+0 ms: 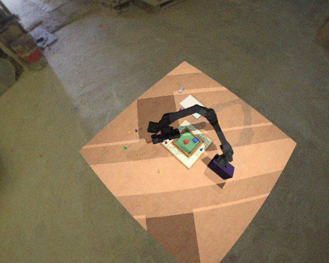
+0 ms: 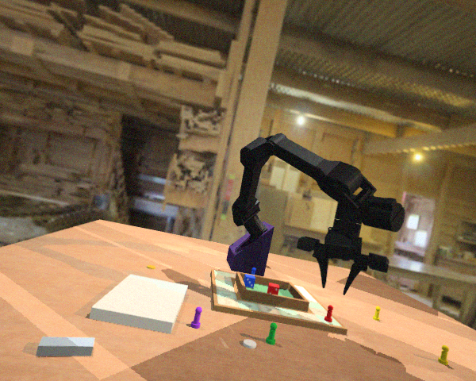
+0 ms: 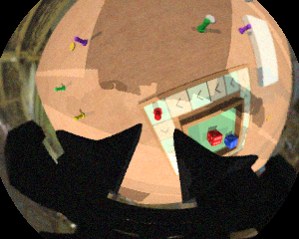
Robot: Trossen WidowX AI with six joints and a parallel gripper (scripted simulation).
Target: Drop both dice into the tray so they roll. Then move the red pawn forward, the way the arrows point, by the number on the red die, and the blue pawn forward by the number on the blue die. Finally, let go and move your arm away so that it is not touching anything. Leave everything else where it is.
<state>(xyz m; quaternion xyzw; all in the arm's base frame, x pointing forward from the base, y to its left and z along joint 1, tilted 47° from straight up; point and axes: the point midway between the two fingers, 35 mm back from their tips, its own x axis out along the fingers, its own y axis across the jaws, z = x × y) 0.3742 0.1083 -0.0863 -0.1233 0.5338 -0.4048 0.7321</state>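
The red pawn is 5 cm below my gripper tip. Also, from my gripper tip: white disc: 19 cm to the right, 16 cm ahead, 7 cm below; then green tray: 12 cm to the right, 10 cm behind, 7 cm below; then blue pawn: 22 cm behind, 15 cm to the right, 5 cm below.
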